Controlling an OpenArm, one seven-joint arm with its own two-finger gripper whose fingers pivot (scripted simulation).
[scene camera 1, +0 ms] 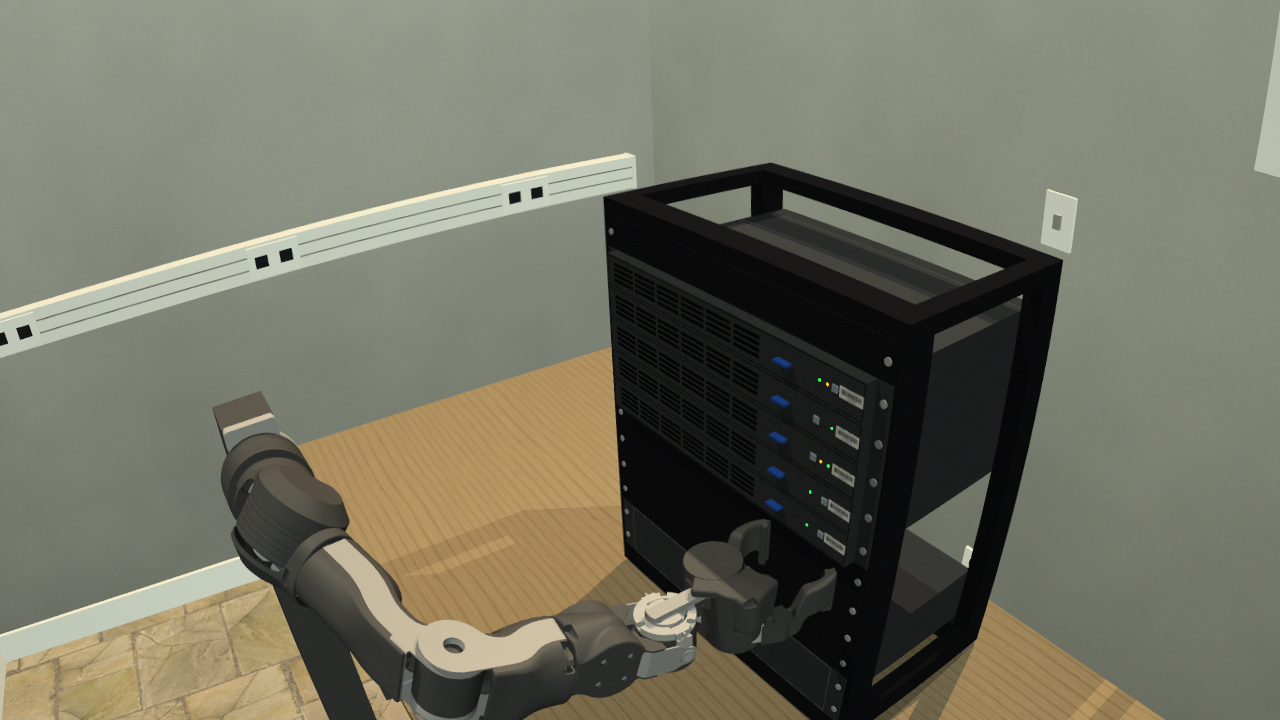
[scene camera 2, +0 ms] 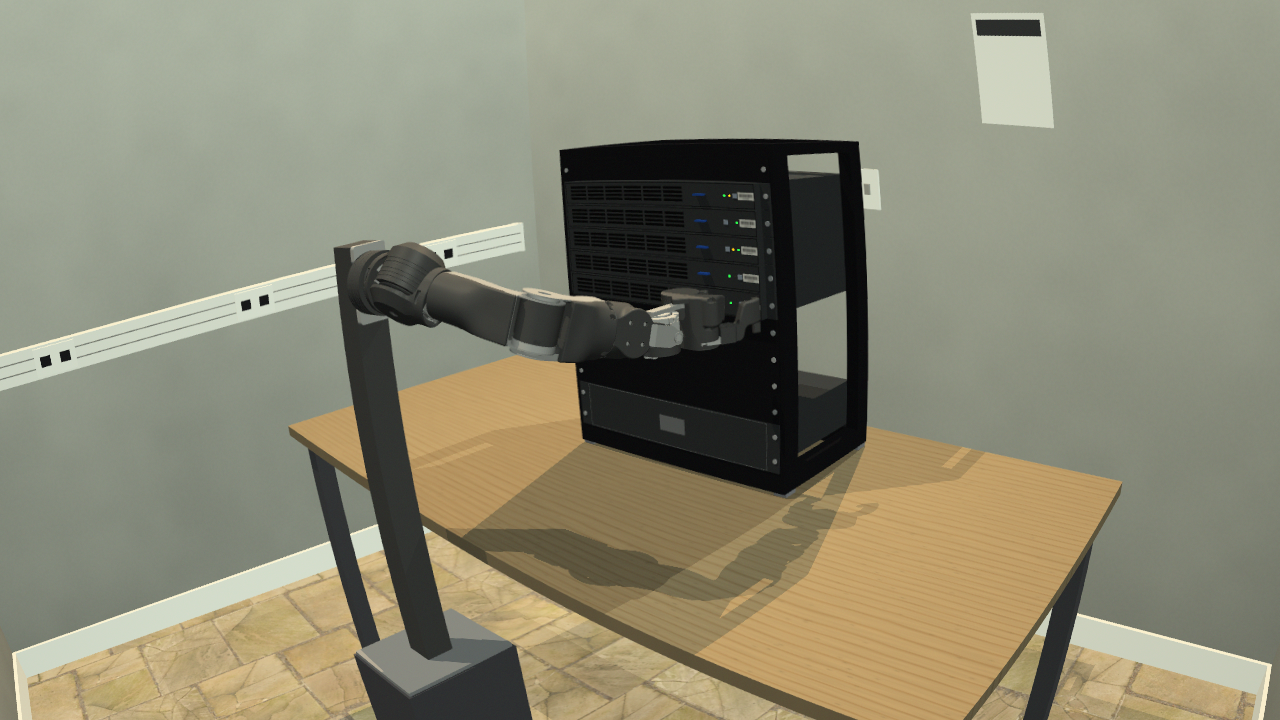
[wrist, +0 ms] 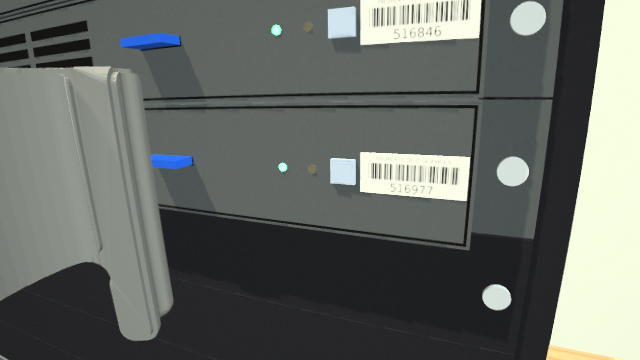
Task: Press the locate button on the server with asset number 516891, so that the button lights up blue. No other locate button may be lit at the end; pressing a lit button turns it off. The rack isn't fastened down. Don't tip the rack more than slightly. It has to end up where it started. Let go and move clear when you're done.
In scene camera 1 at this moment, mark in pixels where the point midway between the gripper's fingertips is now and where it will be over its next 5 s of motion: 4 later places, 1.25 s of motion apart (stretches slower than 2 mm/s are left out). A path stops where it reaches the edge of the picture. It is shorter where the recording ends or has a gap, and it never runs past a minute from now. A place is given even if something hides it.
My gripper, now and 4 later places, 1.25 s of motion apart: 800, 563; 796, 563; 781, 552; 814, 523; 784, 539
